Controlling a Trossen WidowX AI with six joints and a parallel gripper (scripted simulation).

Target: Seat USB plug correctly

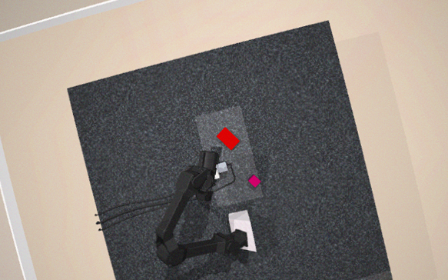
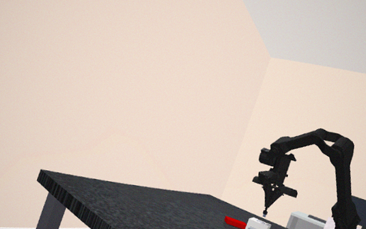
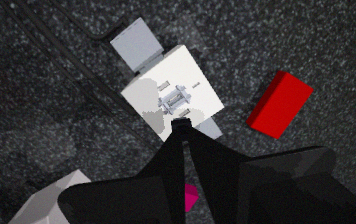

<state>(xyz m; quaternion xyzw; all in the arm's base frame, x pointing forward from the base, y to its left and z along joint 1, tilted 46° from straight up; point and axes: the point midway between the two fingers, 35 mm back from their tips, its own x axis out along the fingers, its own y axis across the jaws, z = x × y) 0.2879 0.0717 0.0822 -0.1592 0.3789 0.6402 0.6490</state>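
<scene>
Now: gripper tip 2 cm above the USB plug. Also, from my gripper tip: red block (14 cm ahead, 10 cm to the right, 12 cm below); then magenta block (7 cm behind, 20 cm to the right, 12 cm below); then grey socket (1 cm to the left, 7 cm below).
</scene>
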